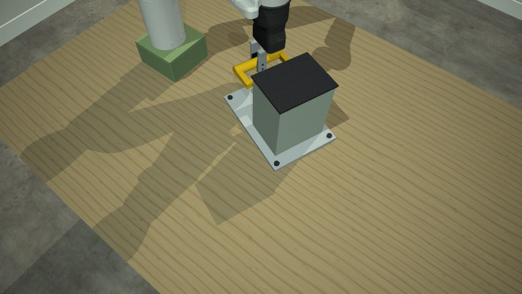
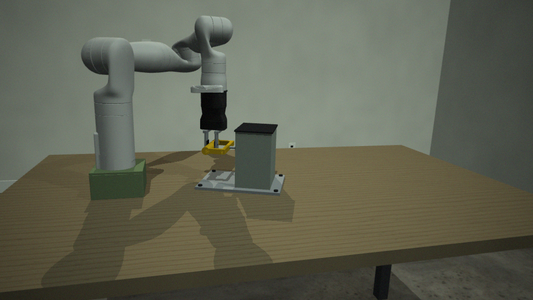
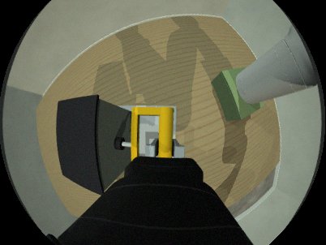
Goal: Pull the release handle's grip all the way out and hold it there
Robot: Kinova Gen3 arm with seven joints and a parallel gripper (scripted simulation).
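Now: the grey base plate 100 mm below my hand, 90 mm ahead of it and 20 mm to the right of it.
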